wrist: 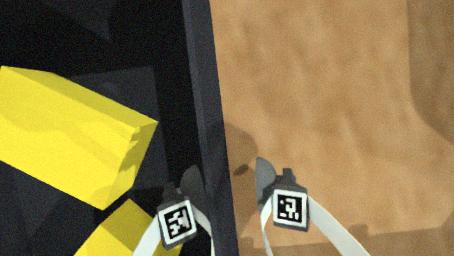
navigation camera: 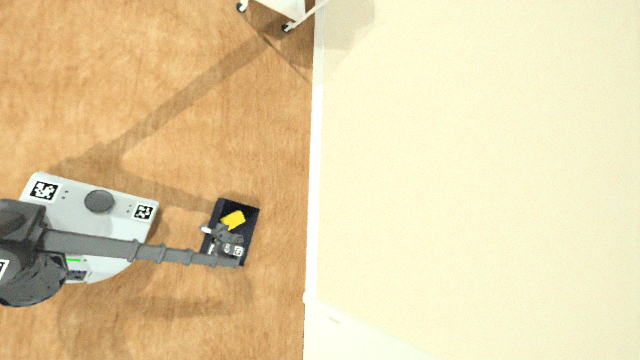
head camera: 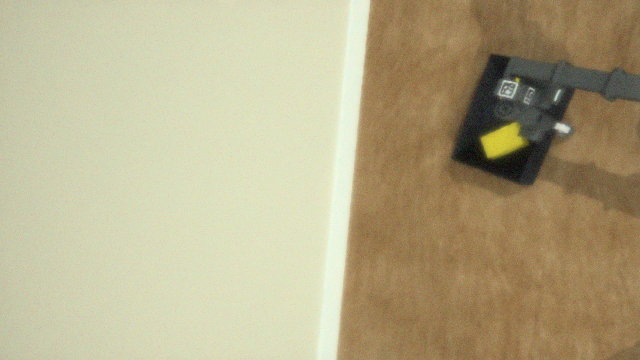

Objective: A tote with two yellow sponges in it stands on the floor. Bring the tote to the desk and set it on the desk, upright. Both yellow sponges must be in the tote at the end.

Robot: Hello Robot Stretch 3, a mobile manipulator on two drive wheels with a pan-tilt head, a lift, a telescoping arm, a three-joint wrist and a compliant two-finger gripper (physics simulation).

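Where they show: gripper, fingertip midpoint: [navigation camera: 208, 228] [head camera: 555, 128]; robot's base, origin of the base link: [navigation camera: 98, 200].
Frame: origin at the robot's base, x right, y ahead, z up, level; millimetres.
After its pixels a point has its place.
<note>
The black tote [head camera: 536, 157] @(x 431, y 62, z 62 mm) [navigation camera: 253, 225] @(x 628, y 46, z 85 mm) [wrist: 202, 75] stands upright on the floor. One yellow sponge [head camera: 501, 141] @(x 534, y 50, z 48 mm) [navigation camera: 233, 220] @(x 529, y 47, z 48 mm) [wrist: 65, 137] lies in it. The other yellow sponge [wrist: 112, 232] lies beside it, partly behind a finger in the wrist view and mostly hidden by the wrist in the head view. My gripper [head camera: 554, 131] @(x 431, y -22, z 17 mm) [navigation camera: 212, 231] @(x 431, y -22, z 17 mm) [wrist: 228, 180] @(x 431, y -22, z 17 mm) is open, its fingers astride one side wall of the tote, one inside and one outside. In the wrist view a gap shows between the outer finger and the wall. I cannot identify the desk in these views.
A large cream surface [head camera: 170, 175] @(x 1023, y 368, z 717 mm) [navigation camera: 475, 150] @(x 975, y 536, z 994 mm) with a white edge strip [head camera: 345, 150] @(x 1044, y 248, z 58 mm) [navigation camera: 315, 175] @(x 982, y 461, z 64 mm) lies beyond the tote. A white wheeled frame [navigation camera: 287, 6] @(x 372, y 1228, z 197 mm) stands at the top of the navigation view. A pale panel [navigation camera: 350, 335] @(x 1226, y -408, z 401 mm) shows at the bottom. My base [navigation camera: 115, 225] @(x 68, y -65, z 160 mm) is beside the tote.
</note>
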